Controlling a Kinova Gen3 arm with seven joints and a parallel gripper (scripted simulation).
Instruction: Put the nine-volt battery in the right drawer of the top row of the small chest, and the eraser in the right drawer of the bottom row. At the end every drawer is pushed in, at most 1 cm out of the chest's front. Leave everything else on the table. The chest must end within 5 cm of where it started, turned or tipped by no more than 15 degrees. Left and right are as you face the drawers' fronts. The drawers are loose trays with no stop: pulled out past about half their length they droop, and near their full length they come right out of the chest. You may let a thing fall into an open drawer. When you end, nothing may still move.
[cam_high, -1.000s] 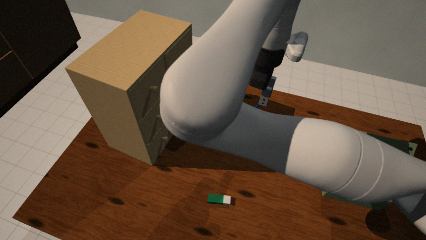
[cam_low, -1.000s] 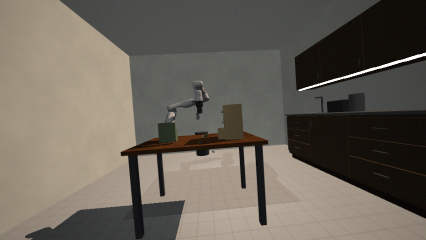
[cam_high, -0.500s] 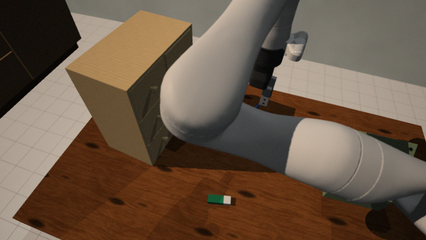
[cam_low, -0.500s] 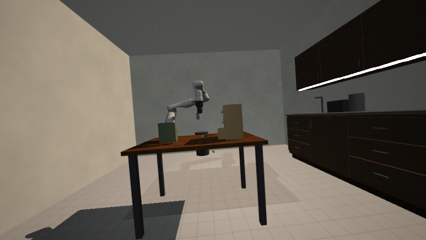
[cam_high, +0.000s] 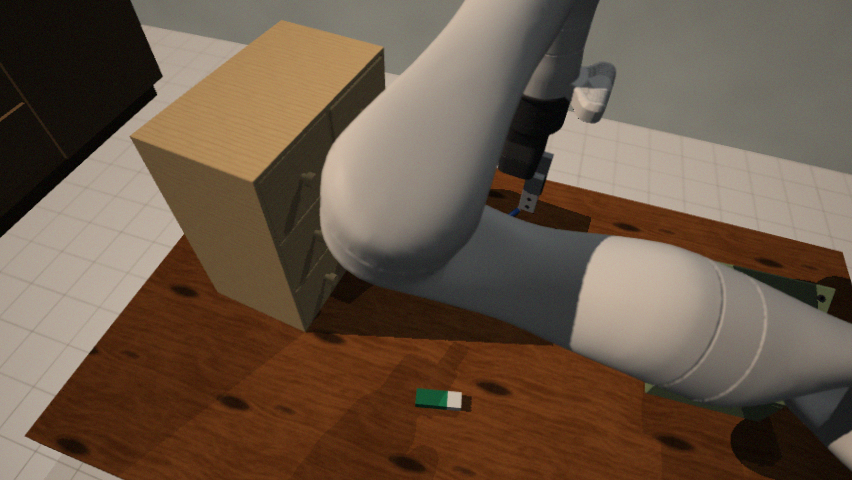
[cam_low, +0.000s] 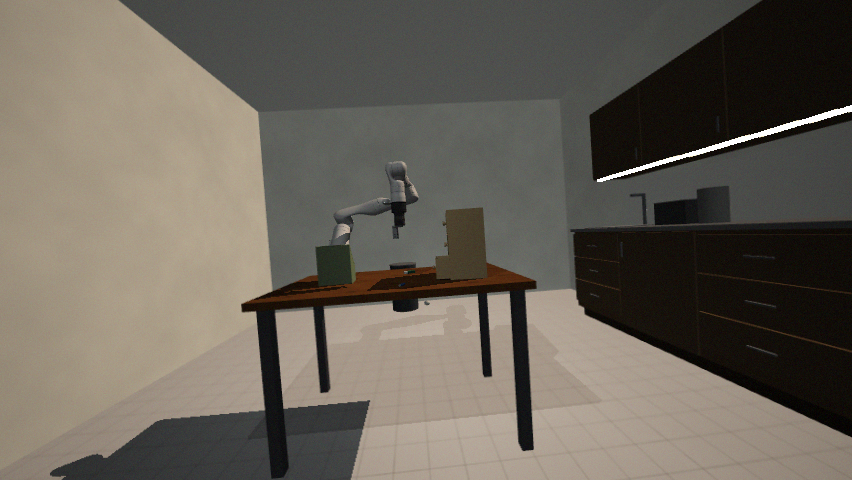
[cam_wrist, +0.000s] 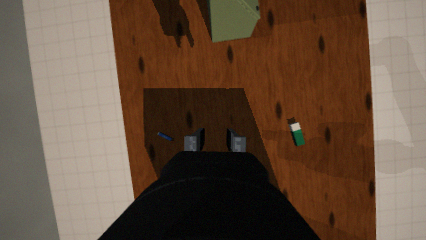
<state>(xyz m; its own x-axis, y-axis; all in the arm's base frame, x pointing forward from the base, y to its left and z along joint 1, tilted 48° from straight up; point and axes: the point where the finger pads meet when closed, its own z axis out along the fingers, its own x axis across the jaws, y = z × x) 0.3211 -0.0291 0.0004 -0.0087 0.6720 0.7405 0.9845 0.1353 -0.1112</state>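
My gripper is now 23 cm to the right of the eraser, 22 cm above it and 2 cm short of it. Round my hand: nine-volt battery (35 cm ahead, 4 cm to the left, 1 cm above); then small blue stick (22 cm below, 15 cm to the right, 4 cm ahead).
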